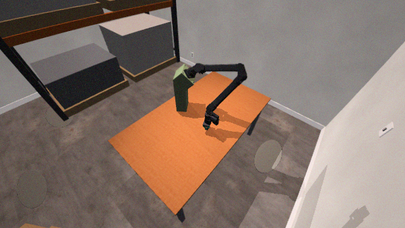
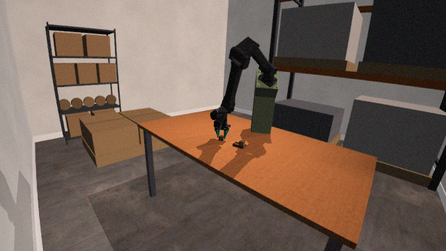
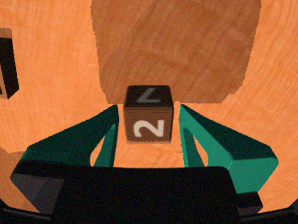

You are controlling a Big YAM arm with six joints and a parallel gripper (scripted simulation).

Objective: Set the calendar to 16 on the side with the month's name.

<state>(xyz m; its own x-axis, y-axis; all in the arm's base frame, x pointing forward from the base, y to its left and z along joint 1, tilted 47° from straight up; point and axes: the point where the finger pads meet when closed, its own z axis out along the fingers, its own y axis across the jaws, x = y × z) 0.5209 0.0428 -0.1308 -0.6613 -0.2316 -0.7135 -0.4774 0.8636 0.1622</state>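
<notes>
My gripper is now 10 mm above the brown calendar cube. Round my hand: dark calendar tray (50 mm behind, 140 mm to the left, 10 mm below).
</notes>
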